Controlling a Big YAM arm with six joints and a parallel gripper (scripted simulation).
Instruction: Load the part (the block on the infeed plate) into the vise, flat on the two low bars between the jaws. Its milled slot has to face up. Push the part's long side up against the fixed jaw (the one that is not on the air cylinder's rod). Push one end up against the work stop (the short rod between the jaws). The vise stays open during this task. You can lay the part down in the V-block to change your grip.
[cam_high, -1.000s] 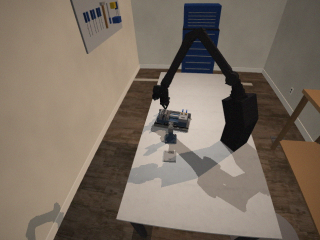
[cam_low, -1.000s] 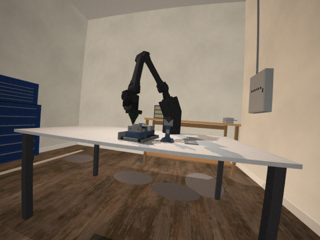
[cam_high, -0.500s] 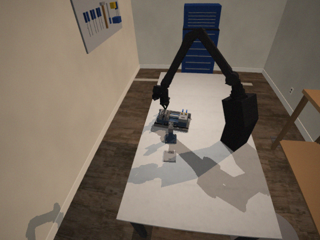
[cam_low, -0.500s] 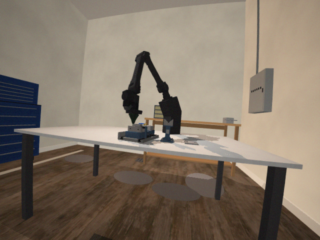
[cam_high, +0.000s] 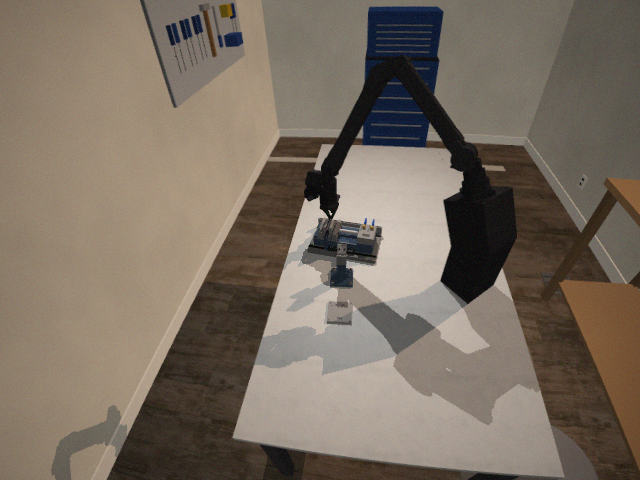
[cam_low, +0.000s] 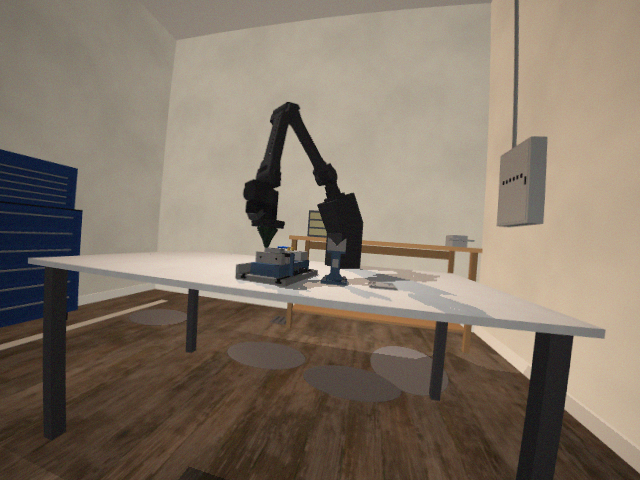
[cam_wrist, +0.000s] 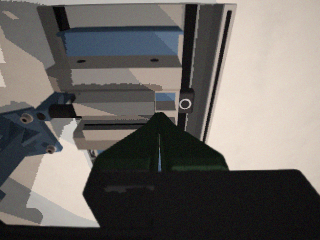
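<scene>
Now: the part 10 mm ahead of my hand, 30 mm to the left of it and 20 mm below it. Round my hand: moving jaw: 30 mm behind, 40 mm to the left, 40 mm below; then fixed jaw: 40 mm ahead, 20 mm to the left, 40 mm below; then work stop rod: 20 mm ahead, 80 mm to the left, 30 mm below.
</scene>
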